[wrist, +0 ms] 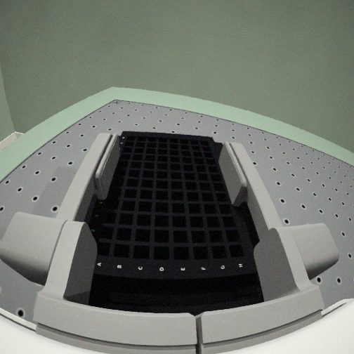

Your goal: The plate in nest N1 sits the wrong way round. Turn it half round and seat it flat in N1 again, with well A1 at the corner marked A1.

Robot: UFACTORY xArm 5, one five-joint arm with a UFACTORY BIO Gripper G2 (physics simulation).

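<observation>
The plate (pixel 167 205) is black with a grid of square wells and lies between the finger pads in the wrist view. White letters A to H run along its near edge, A at the left and H at the right; small numbers run up its left side. My gripper (pixel 170 172) is shut on the plate, one pad against each long side. Dark shapes show below and beside the plate's near end; whether they belong to nest N1 cannot be told. The corner mark A1 cannot be read.
A grey board (pixel 300 182) with rows of dark holes lies around and beyond the plate. It has a pale green border (pixel 200 102). A shadow falls on the board left of the gripper. A white edge (pixel 9 140) shows at the far left.
</observation>
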